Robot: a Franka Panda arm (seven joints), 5 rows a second.
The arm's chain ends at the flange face. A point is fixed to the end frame.
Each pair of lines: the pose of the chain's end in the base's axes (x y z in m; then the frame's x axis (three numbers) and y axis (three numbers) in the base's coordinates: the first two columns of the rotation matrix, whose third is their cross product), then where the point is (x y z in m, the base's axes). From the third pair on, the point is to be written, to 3 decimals.
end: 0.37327, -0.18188, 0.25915, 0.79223, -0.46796, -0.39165, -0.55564, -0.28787, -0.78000
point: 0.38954 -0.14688 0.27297
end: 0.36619, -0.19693, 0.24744, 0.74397, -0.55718, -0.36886, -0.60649, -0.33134, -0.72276
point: 0.38516 -0.16181 0.25679
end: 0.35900, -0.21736, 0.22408, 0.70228, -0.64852, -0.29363, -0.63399, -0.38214, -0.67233
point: 0.380 -0.183 0.229
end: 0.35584, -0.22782, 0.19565, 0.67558, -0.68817, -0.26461, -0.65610, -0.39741, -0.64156
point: 0.378 -0.194 0.198
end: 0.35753, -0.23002, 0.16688, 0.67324, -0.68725, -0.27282, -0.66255, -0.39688, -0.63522
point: 0.380 -0.196 0.169
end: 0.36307, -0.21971, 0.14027, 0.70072, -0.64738, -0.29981, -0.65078, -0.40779, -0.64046
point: 0.384 -0.185 0.143
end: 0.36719, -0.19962, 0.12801, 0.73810, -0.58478, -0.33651, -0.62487, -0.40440, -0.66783
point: 0.386 -0.164 0.133
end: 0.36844, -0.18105, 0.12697, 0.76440, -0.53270, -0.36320, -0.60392, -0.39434, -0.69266
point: 0.386 -0.145 0.134
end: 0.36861, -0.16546, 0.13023, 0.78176, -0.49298, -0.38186, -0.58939, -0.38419, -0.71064
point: 0.385 -0.129 0.139
